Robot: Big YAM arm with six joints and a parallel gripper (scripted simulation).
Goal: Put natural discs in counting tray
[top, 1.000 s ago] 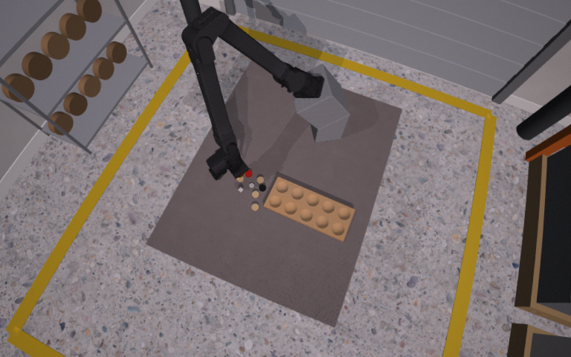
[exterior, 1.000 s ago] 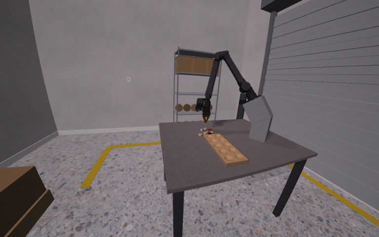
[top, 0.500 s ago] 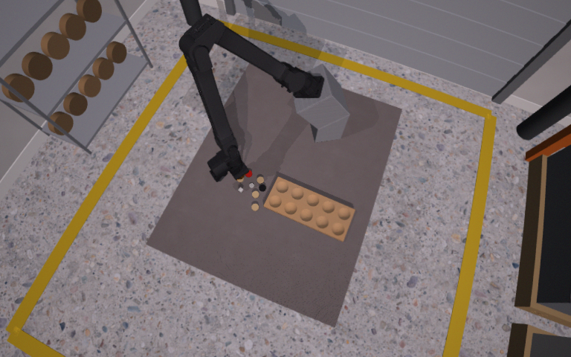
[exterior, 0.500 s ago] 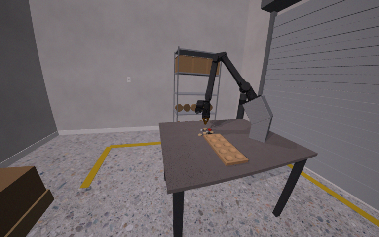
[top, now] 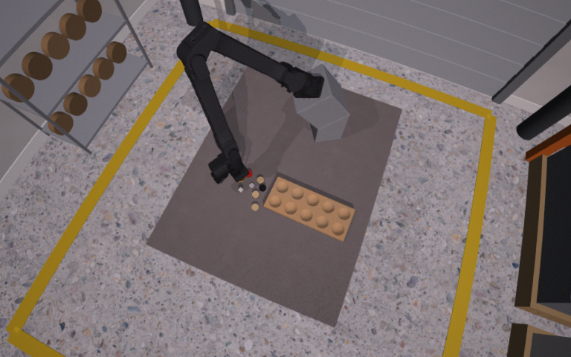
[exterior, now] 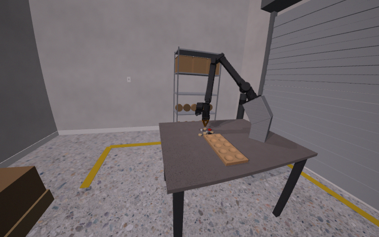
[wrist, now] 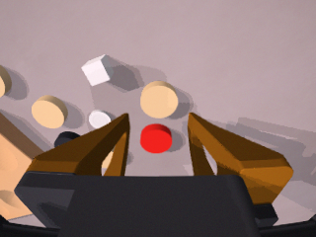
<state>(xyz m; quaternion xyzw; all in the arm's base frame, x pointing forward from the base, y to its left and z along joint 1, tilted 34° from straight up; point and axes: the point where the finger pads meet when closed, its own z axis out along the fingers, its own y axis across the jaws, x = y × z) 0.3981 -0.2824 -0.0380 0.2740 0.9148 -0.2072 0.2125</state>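
Right now my hand is 40 mm past the red piece, 30 mm to the right of it and 40 mm above it. From my hand the other things lie so: white cube: 50 mm ahead, 20 mm to the left, 40 mm below; then white disc: 20 mm ahead, 60 mm to the left, 40 mm below; then black piece: 10 mm ahead, 110 mm to the left, 40 mm below.
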